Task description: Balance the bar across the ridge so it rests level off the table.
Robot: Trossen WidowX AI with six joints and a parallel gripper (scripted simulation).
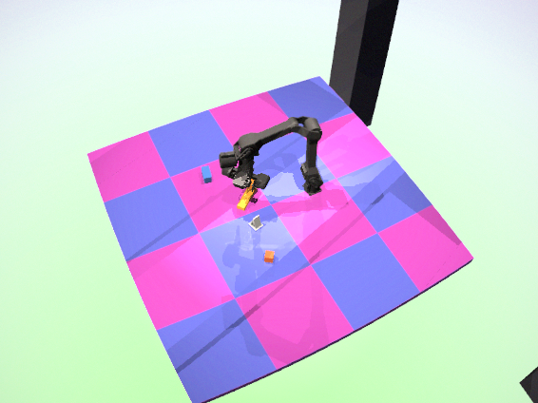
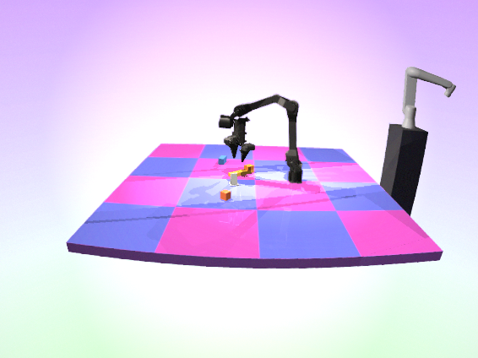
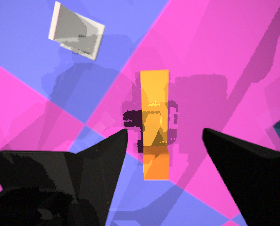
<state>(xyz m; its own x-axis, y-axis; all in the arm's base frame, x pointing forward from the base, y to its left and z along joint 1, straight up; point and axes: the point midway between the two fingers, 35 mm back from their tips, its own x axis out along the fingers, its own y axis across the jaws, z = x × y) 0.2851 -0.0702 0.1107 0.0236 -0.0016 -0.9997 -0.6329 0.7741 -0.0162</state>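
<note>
Right now the orange bar is 6 cm below my gripper tip, 4 cm behind it and 2 cm to the right of it. The rest, counted from my gripper tip: blue block (18 cm to the right, 9 cm ahead, 6 cm below); then orange cube (30 cm to the left, 6 cm below, 4 cm ahead).
</note>
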